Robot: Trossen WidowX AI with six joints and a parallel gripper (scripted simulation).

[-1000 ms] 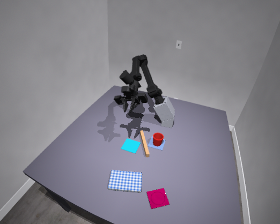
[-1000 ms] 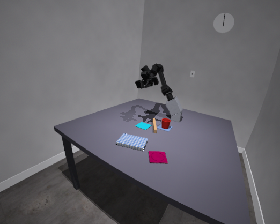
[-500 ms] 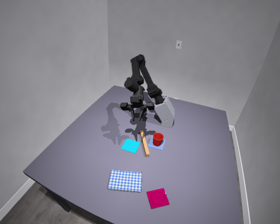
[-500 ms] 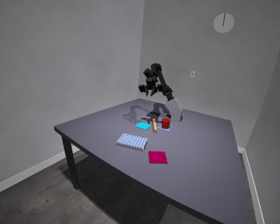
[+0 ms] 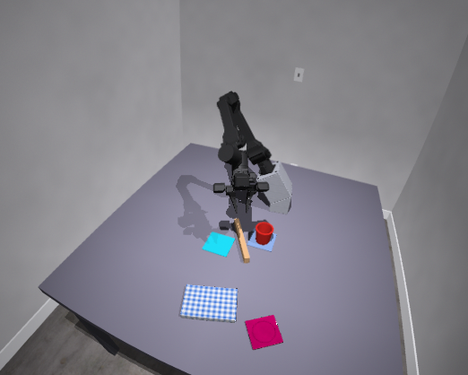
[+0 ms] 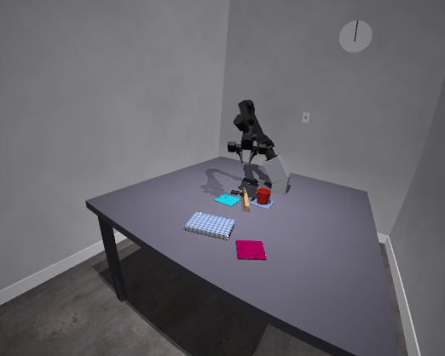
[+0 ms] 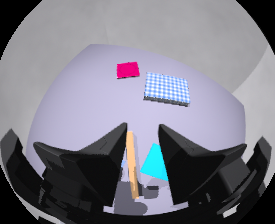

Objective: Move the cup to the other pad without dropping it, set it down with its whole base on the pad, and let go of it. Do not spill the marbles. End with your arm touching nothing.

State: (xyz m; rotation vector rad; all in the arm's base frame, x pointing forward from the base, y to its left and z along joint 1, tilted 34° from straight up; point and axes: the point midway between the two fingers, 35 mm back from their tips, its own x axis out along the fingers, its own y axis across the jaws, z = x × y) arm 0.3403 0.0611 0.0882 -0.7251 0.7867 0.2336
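The red cup is 240 mm below my hand, 110 mm behind it and 80 mm to the left of it. The rest, counted from my hand: wooden bar (250 mm below, 60 mm behind, 10 mm to the right); cyan pad (270 mm below, 80 mm to the right, 10 mm behind); green marble (240 mm below, 100 mm behind, 60 mm to the left).
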